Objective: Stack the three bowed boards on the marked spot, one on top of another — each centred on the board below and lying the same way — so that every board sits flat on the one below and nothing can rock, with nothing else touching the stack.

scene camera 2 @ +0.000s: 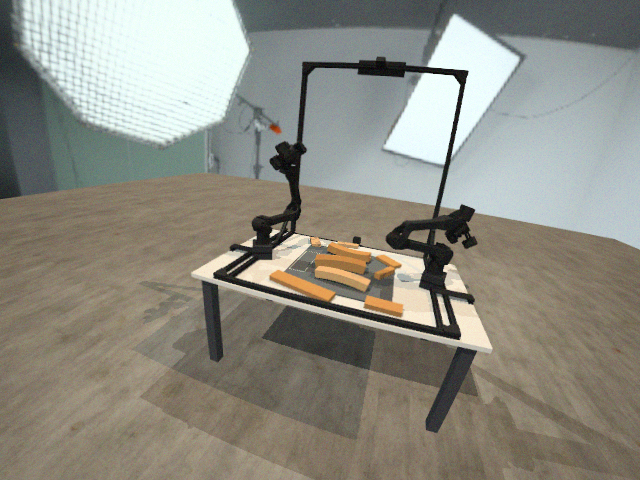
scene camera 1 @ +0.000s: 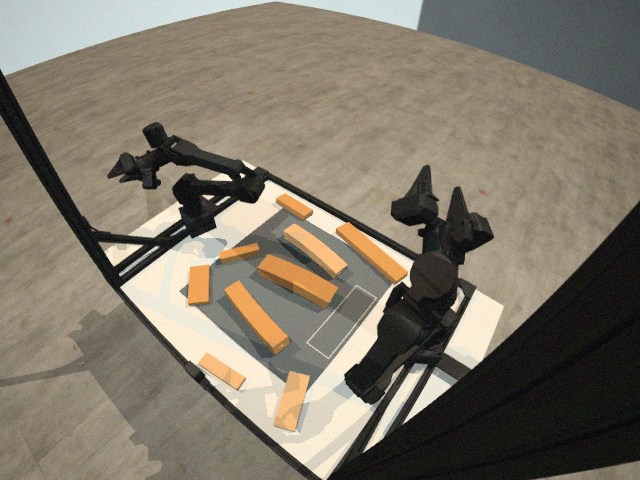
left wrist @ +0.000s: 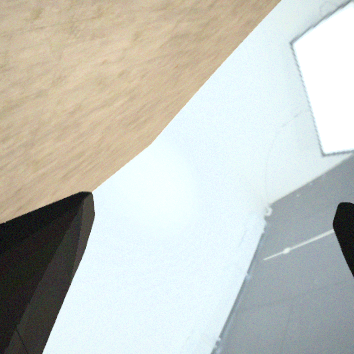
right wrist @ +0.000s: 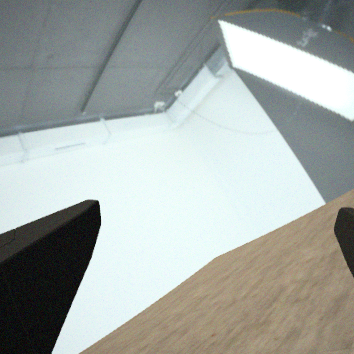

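Seen in the pictures: left gripper, fingertip midpoint: [scene camera 1: 113,179] [left wrist: 218,209]; right gripper, fingertip midpoint: [scene camera 2: 290,147] [scene camera 1: 442,176] [right wrist: 221,216]; left arm's base at its link origin: [scene camera 2: 435,272] [scene camera 1: 195,210]; right arm's base at its link origin: [scene camera 2: 262,242].
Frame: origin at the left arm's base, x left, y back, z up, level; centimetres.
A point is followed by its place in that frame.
Note:
Three orange bowed boards lie apart on the grey mat [scene camera 1: 219,312] @(z -6.8, x -8.9, y -38.1 cm): a light one [scene camera 1: 315,249] @(z -2.1, x 26.6, y -36.7 cm) [scene camera 2: 342,277] @(z -2.9, x 29.9, y -33.3 cm), a wide middle one [scene camera 1: 298,280] @(z -1.3, x 15.1, y -44.2 cm) [scene camera 2: 341,262] @(z -2.0, x 18.3, y -40.5 cm) and one nearer the camera bar in scene camera 1 [scene camera 1: 256,316] @(z -2.9, x -0.9, y -47.2 cm) [scene camera 2: 348,252] @(z -3.3, x 1.4, y -45.5 cm). The marked spot [scene camera 1: 331,314] @(z -6.7, x 18.6, y -56.6 cm) is a thin pale rectangle outline on the mat, with no board on it. My left gripper [scene camera 1: 114,178] @(z 18.9, x -21.6, y 7.5 cm) [left wrist: 218,209] @(z 18.9, x -21.6, y 7.5 cm) is open and empty, raised beyond the table's left end in scene camera 1. My right gripper [scene camera 1: 442,177] @(z 48.0, x 27.2, y -68.9 cm) [right wrist: 221,216] @(z 48.0, x 27.2, y -68.9 cm) is open and empty, raised high with fingers pointing up.
A long straight board [scene camera 1: 371,252] @(z -4.8, x 43.0, y -46.2 cm) [scene camera 2: 302,285] @(z -5.0, x 44.5, y -43.8 cm) lies beside the mat along the frame rail. Small blocks lie around: [scene camera 1: 294,206] @(z -4.7, x 33.5, y -13.4 cm) one by the rail, and others [scene camera 1: 239,253] @(z -4.1, x 5.9, y -23.2 cm), [scene camera 1: 199,284] @(z -5.2, x -10.2, y -26.7 cm), [scene camera 1: 222,370] @(z -5.5, x -16.1, y -55.2 cm), [scene camera 1: 292,400] @(z -5.4, x -5.0, y -71.8 cm). The right arm stands close beyond the marked spot.

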